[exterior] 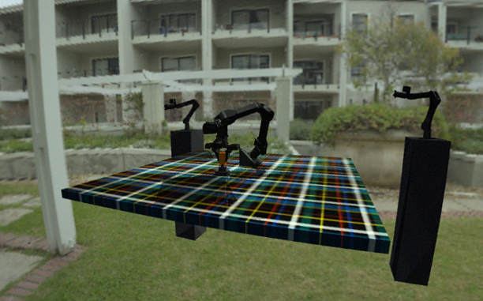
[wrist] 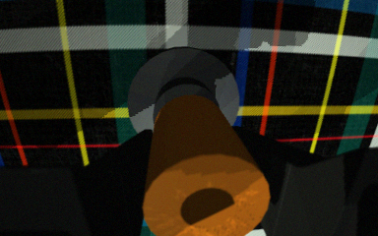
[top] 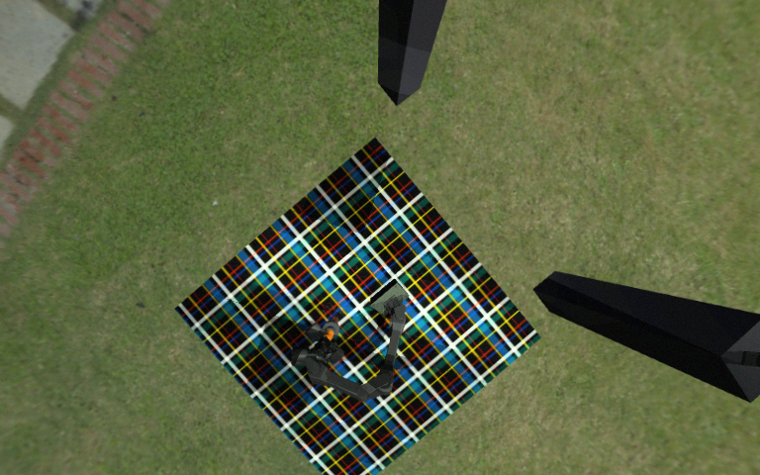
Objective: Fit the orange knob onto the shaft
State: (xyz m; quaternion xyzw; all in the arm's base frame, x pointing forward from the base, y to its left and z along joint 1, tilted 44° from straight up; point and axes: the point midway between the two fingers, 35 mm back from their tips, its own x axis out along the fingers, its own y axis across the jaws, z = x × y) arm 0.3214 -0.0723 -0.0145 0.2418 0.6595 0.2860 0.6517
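The orange knob is 20 mm above my gripper tip. Also, from my gripper tip: round dark pedestal (40 mm below).
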